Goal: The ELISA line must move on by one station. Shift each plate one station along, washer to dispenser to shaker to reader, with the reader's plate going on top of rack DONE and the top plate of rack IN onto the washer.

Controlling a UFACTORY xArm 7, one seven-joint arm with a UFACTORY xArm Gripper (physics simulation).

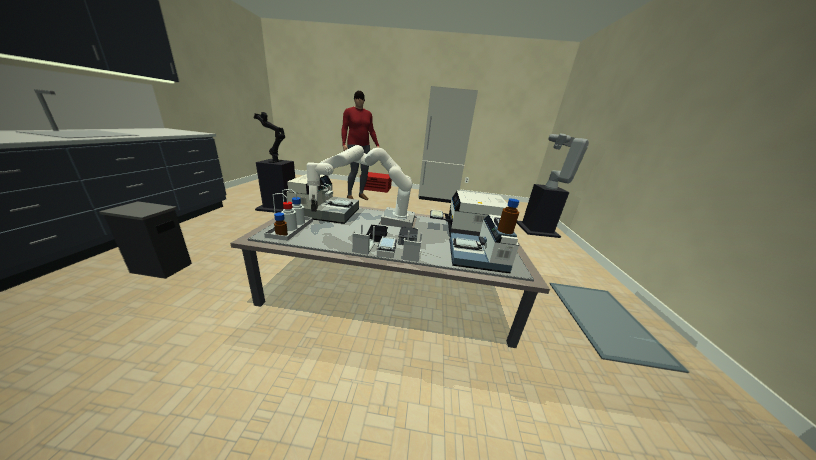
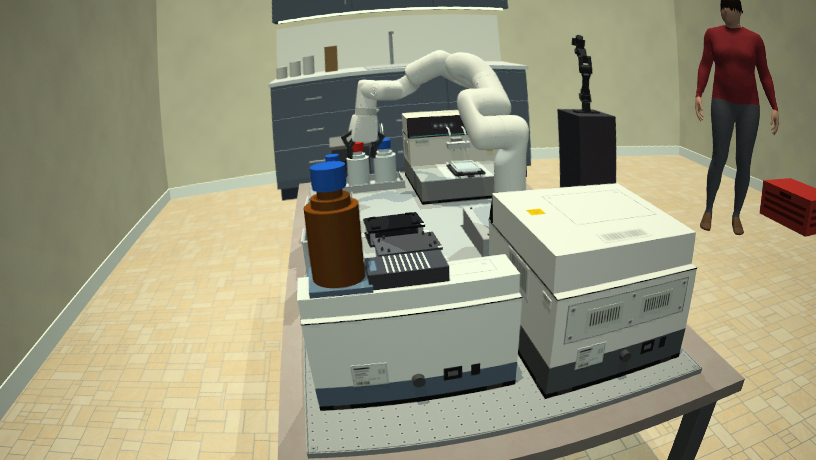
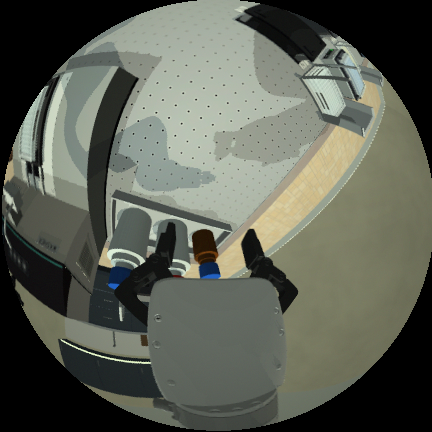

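Pixels of known places: gripper, between the fingertips: (image 1: 314, 210) (image 2: 361, 158) (image 3: 210, 233); arm's base, origin of its link: (image 1: 400, 214).
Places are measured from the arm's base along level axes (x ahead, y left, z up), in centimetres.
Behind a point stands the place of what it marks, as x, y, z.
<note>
My gripper (image 1: 313, 203) @(34.7, -54.3, 10.4) (image 2: 362, 153) @(34.7, -54.3, 10.4) (image 3: 210, 233) @(34.7, -54.3, 10.4) is open and empty, above the bottle tray at the left end of the table. A pale plate (image 1: 341, 202) @(0.3, -47.1, 5.4) (image 2: 466, 166) @(-1.3, -44.7, 5.5) sits on the grey deck of the left machine (image 2: 431, 178) @(12.2, -43.3, 2.7). Another plate (image 1: 468, 244) @(45.9, 45.6, 2.7) sits on the blue machine (image 1: 480, 262) @(60.3, 50.6, -0.9) at the right. A pale plate (image 1: 386, 244) @(54.8, -4.2, 1.4) stands between grey upright walls at the table's front. A small plate-like piece (image 1: 437, 213) @(4.5, 28.5, 6.1) is beside the white back-right machine (image 1: 481, 201) @(12.6, 57.3, 21.4). Rack labels and stack heights cannot be read.
A tray (image 1: 270, 234) @(49.7, -76.6, -2.8) (image 3: 171, 210) @(31.9, -64.4, -4.0) holds two white bottles and a small amber bottle (image 1: 280, 227) @(47.1, -71.2, 1.4) (image 3: 204, 244) @(42.5, -69.6, 0.7). A large amber bottle (image 1: 508, 219) @(57.9, 60.4, 25.8) (image 2: 334, 240) @(54.2, 66.4, 25.3) stands on the blue machine. Dark flat units (image 2: 394, 222) @(31.6, -11.8, -0.6) (image 2: 406, 242) @(32.3, 7.9, 0.6) lie mid-table.
</note>
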